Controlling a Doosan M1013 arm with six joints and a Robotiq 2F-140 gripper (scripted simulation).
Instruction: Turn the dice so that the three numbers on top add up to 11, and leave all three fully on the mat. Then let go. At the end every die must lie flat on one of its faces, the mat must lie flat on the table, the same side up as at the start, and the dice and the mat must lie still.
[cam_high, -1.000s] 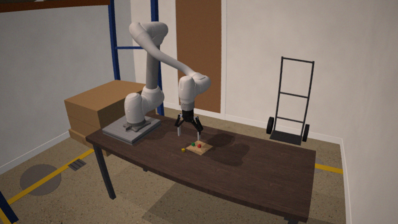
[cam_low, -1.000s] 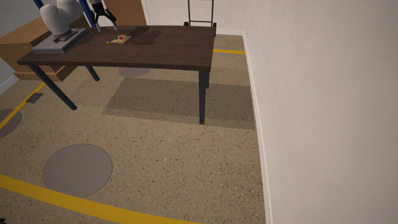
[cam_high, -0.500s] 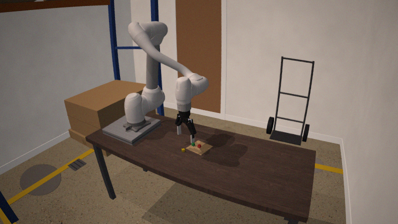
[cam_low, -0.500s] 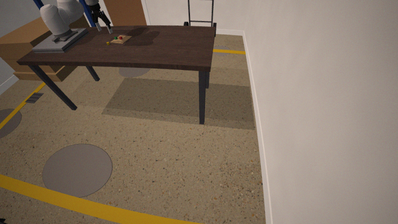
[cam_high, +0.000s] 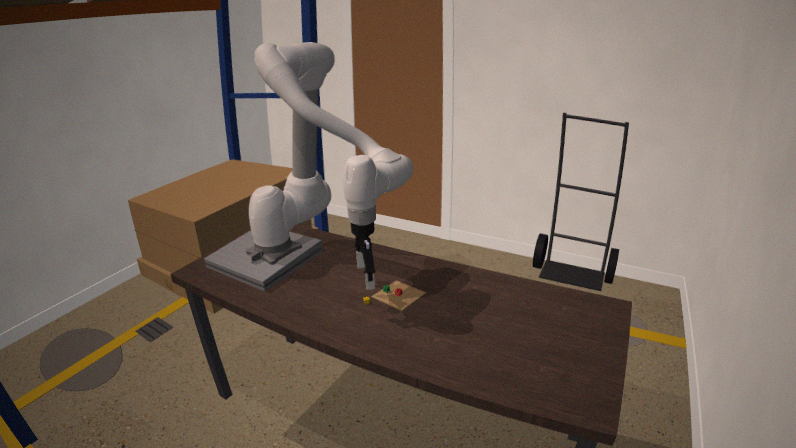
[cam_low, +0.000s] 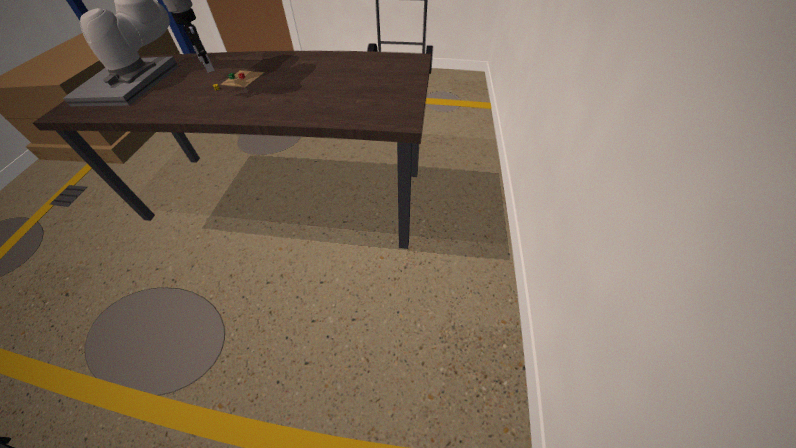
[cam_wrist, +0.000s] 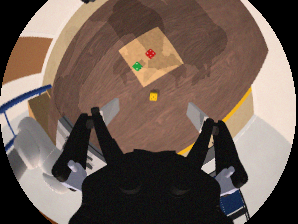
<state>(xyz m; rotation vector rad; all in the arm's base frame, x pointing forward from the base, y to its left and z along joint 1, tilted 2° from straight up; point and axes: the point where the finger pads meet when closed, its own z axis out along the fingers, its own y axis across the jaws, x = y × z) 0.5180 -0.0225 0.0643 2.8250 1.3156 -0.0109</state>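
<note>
My hand is 10 cm above the yellow die. From my hand the other things lie so: green die (2 cm ahead, 9 cm to the left, 10 cm below); red die (7 cm ahead, 10 cm to the left, 10 cm below); tan mat (7 cm ahead, 10 cm to the left, 11 cm below).
</note>
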